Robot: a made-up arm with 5 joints. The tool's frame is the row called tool. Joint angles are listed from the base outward. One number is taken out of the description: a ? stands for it. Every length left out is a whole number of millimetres.
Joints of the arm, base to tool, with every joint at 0 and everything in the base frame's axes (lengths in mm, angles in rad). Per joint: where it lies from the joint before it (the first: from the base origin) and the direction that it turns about. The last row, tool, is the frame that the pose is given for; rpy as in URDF.
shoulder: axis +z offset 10 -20 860
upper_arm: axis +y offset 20 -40 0
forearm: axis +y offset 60 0 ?
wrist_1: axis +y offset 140 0 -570
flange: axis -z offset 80 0 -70
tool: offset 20 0 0 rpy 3.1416 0 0
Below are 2 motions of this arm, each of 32 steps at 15 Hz.
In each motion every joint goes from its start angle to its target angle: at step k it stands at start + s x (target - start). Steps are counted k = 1, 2, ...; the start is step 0. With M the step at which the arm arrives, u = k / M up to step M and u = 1 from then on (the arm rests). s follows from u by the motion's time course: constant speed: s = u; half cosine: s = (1 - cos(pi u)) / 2; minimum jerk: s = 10 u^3 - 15 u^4 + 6 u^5.
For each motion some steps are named. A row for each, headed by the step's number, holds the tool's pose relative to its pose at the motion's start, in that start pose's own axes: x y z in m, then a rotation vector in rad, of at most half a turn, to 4 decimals.
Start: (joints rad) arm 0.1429 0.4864 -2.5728 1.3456 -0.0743
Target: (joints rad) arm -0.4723 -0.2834 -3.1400 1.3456 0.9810
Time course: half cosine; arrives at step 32
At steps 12, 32:
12: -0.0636 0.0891 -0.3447 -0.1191 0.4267 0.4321
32: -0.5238 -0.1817 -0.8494 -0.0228 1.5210 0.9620

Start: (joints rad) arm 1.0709 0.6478 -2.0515 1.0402 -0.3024
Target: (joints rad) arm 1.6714 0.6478 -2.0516 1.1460 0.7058
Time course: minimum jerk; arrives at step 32
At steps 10, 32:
10: 0.0264 -0.0904 0.0014 0.0406 -0.0107 0.0801
32: 0.0235 -0.5128 -0.0355 0.1584 -0.1364 0.4325

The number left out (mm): 220
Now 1 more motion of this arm.
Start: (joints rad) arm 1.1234 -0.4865 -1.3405 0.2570 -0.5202
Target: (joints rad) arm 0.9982 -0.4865 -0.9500 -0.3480 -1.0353
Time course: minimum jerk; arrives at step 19
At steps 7, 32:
7: -0.0538 -0.0114 0.0194 -0.0591 0.0288 -0.1371
32: -0.2174 -0.0463 0.0395 -0.2420 0.0659 -0.5258

